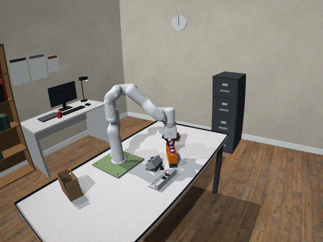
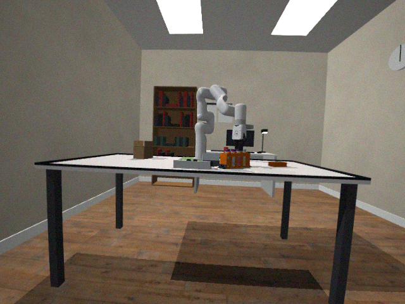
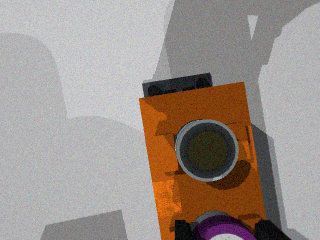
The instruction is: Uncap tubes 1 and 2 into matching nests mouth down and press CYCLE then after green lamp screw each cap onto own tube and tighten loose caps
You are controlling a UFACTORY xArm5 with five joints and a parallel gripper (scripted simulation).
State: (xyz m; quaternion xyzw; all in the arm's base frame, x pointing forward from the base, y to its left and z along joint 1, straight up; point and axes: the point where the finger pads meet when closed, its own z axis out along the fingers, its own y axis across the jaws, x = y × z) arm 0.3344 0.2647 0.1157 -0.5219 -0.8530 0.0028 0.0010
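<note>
My hand is 10 mm above the purple cap marked 2. From my hand the other things lie so: grey key housing: 190 mm to the right, 80 mm below, 50 mm behind; then cap 4: 80 mm to the right, 60 mm ahead, 20 mm below; then blue cycle key: 170 mm to the right, 70 mm behind, 60 mm below.
</note>
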